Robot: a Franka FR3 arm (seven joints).
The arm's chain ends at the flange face. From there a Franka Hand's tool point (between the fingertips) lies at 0.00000 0.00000 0.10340 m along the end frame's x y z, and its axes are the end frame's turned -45 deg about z.
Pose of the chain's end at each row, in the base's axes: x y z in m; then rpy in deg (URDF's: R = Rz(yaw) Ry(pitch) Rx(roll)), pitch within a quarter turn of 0, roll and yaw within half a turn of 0:
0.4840 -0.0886 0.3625 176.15 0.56 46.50
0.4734 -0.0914 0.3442 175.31 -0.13 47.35
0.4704 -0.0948 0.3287 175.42 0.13 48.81
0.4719 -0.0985 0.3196 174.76 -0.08 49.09
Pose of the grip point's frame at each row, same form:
0.4883 -0.0941 0.2593 177.67 3.12 91.46
0.4798 -0.0970 0.2411 176.59 3.22 92.25
0.4765 -0.1004 0.2256 176.85 3.33 93.72
0.4791 -0.1046 0.2166 176.23 3.65 93.97

